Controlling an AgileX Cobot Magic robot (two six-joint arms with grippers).
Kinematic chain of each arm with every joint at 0, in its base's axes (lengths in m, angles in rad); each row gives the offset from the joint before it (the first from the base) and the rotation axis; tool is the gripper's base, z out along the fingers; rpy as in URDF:
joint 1: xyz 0 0 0.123 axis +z
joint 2: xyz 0 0 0 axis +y
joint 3: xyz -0.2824 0 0.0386 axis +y
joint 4: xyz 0.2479 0 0.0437 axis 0.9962 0 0.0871
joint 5: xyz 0 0 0 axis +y
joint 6: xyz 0.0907 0 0.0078 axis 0.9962 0 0.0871
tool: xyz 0 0 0 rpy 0 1.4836 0
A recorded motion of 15 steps. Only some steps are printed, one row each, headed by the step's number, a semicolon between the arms.
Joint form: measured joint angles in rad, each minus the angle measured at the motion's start. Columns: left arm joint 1, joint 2, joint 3, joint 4, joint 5, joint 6; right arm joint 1, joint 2, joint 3, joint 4, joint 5, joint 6.
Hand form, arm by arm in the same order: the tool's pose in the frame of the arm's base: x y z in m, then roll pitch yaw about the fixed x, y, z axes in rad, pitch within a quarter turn. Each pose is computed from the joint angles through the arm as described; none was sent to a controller.
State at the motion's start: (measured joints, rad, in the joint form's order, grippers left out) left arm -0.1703 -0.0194 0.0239 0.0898 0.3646 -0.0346; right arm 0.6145 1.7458 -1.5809 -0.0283 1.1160 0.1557
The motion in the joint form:
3: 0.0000 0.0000 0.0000 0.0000 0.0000 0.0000; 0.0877 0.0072 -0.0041 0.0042 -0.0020 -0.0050
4: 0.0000 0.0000 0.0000 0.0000 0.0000 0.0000; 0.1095 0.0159 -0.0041 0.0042 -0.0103 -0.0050
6: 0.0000 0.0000 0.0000 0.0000 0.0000 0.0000; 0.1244 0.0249 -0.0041 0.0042 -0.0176 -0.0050
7: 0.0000 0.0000 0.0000 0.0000 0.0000 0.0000; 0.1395 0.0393 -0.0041 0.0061 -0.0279 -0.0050
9: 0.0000 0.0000 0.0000 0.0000 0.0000 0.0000; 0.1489 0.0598 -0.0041 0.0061 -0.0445 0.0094
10: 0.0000 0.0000 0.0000 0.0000 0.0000 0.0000; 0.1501 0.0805 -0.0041 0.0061 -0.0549 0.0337
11: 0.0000 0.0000 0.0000 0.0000 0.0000 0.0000; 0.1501 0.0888 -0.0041 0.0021 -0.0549 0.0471
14: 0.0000 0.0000 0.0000 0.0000 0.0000 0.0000; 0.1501 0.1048 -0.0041 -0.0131 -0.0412 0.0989
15: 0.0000 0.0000 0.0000 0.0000 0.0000 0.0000; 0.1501 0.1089 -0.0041 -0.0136 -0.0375 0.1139
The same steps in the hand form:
3: 0.0521 -0.0060 0.1734 2.9412 1.2845 2.7959; 0.2869 0.2402 0.3107 3.1079 0.3753 -2.5900
4: 0.0521 -0.0060 0.1734 2.9412 1.2845 2.7959; 0.2833 0.2479 0.3077 3.1079 0.3749 -2.5680
6: 0.0521 -0.0060 0.1734 2.9412 1.2845 2.7959; 0.2813 0.2536 0.3045 3.1082 0.3732 -2.5528
7: 0.0521 -0.0060 0.1734 2.9412 1.2845 2.7959; 0.2798 0.2603 0.2994 3.1068 0.3688 -2.5382
9: 0.0521 -0.0060 0.1734 2.9412 1.2845 2.7959; 0.2809 0.2664 0.2920 3.1019 0.3644 -2.5436
10: 0.0521 -0.0060 0.1734 2.9412 1.2845 2.7959; 0.2837 0.2697 0.2843 3.0947 0.3532 -2.5674
11: 0.0521 -0.0060 0.1734 2.9412 1.2845 2.7959; 0.2849 0.2704 0.2811 3.0957 0.3452 -2.5790
14: 0.0521 -0.0060 0.1734 2.9412 1.2845 2.7959; 0.2867 0.2704 0.2744 3.1004 0.3174 -2.6243
15: 0.0521 -0.0060 0.1734 2.9412 1.2845 2.7959; 0.2869 0.2706 0.2727 3.0981 0.3093 -2.6393

